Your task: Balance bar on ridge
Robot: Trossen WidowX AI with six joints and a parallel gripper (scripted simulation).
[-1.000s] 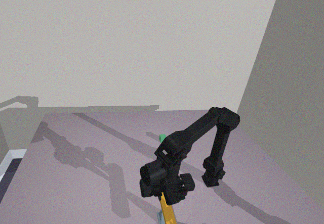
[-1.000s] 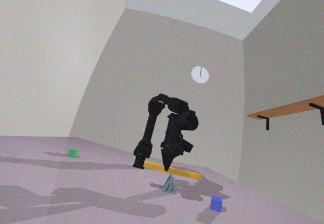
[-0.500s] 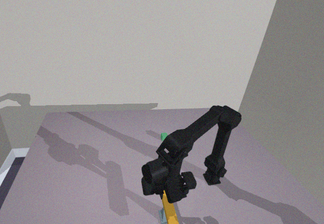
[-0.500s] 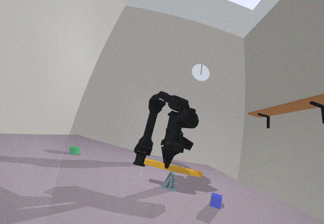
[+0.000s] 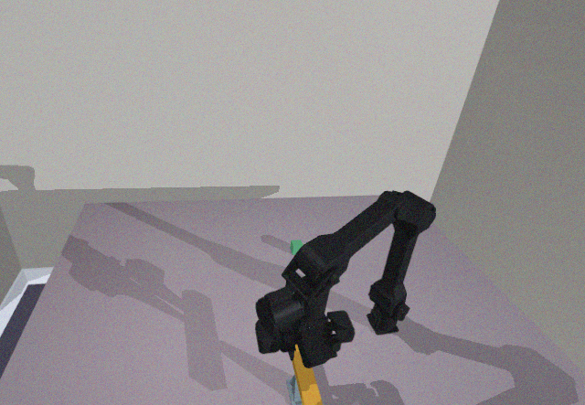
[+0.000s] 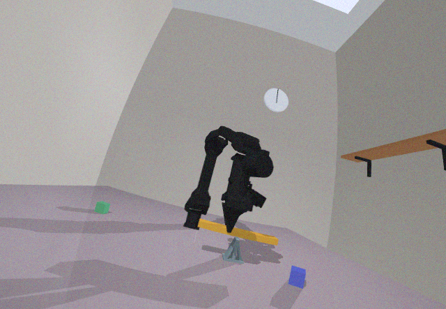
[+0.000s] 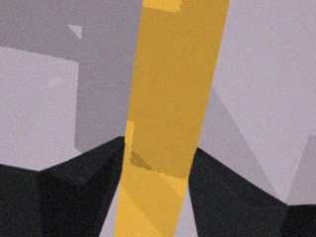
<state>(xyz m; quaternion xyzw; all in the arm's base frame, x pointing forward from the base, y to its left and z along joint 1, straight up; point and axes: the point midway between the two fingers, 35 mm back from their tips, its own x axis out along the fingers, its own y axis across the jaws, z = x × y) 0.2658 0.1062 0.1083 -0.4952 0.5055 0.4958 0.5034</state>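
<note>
Right now the yellow bar is 3 cm to the left of my gripper tip. The rest, counted from my gripper tip: blue cube 10 cm ahead, 17 cm to the left, 6 cm below; green cube 11 cm behind, 42 cm to the right, 6 cm below.
</note>
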